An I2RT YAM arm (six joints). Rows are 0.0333 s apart.
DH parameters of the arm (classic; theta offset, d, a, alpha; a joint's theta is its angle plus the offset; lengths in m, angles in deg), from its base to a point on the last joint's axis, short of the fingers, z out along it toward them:
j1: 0 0.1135 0.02 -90
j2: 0 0 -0.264 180
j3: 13.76 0 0.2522 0
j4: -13.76 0 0.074 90
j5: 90 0 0 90
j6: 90 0.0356 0 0
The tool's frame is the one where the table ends.
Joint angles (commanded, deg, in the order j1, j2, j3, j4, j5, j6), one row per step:
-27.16, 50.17, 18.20, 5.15, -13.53, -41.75
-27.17, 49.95, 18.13, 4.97, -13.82, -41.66
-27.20, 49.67, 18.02, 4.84, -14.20, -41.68
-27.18, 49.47, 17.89, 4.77, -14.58, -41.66
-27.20, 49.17, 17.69, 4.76, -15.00, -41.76
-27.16, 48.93, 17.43, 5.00, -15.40, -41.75
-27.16, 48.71, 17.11, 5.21, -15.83, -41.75
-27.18, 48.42, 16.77, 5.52, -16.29, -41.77
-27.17, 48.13, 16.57, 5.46, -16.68, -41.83
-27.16, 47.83, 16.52, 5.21, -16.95, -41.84
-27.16, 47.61, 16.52, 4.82, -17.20, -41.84
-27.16, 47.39, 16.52, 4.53, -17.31, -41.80
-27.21, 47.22, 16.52, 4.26, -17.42, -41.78
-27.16, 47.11, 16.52, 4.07, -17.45, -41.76
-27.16, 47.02, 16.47, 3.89, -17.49, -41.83
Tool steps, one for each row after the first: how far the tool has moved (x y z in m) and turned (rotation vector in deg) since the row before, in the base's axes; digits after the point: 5 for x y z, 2 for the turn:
-0.00050, 0.00042, -0.00005, 0.21, -0.05, 0.21
-0.00062, 0.00047, -0.00003, 0.12, -0.11, 0.32
-0.00046, 0.00056, -0.00028, 0.17, -0.08, 0.35
-0.00071, 0.00058, -0.00030, 0.04, -0.15, 0.40
-0.00049, 0.00067, -0.00041, 0.07, -0.28, 0.39
-0.00066, 0.00063, -0.00087, 0.12, -0.19, 0.39
-0.00072, 0.00061, -0.00062, 0.04, -0.32, 0.40
-0.00069, 0.00065, -0.00043, 0.09, -0.10, 0.39
-0.00057, 0.00051, 0.00014, 0.10, -0.05, 0.26
-0.00050, 0.00043, -0.00003, 0.18, 0.10, 0.22
-0.00045, 0.00030, 0.00013, 0.11, 0.03, 0.08
-0.00044, 0.00012, 0.00002, 0.11, 0.06, 0.04
-0.00020, 0.00030, -0.00001, 0.07, 0.06, 0.07
-0.00032, 0.00019, -0.00035, 0.02, 0.12, 0.07

